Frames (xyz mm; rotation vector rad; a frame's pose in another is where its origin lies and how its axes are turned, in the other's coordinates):
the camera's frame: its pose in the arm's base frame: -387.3 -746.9 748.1 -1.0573 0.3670 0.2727
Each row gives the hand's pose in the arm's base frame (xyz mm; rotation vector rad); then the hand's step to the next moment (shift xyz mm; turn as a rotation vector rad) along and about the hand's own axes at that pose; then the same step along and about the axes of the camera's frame.
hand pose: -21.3 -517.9 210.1 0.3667 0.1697 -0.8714
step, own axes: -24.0 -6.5 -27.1 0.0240 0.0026 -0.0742
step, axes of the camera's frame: -9.0 34.5 9.0 0.0479 0.0586 -0.0190
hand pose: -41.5 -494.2 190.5 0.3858 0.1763 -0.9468
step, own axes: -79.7 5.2 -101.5 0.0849 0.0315 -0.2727
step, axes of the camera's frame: -3.4 116.7 55.2 0.1884 0.2106 -0.0520
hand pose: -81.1 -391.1 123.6 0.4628 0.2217 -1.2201
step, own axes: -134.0 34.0 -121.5 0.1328 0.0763 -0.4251
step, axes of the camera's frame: 23.7 120.9 136.7 0.3148 0.3169 -0.0683
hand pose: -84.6 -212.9 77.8 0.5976 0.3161 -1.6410
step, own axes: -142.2 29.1 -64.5 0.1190 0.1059 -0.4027
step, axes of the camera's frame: 40.3 26.5 151.3 0.3250 0.2808 -0.0555
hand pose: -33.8 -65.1 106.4 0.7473 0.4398 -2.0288
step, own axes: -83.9 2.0 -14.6 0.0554 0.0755 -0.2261
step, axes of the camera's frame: 21.3 -22.8 79.3 0.1960 0.1442 -0.0262
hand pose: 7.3 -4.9 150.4 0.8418 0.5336 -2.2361
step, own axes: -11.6 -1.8 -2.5 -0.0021 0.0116 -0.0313
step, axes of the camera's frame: 3.3 -3.9 10.9 0.0302 0.0139 0.0035
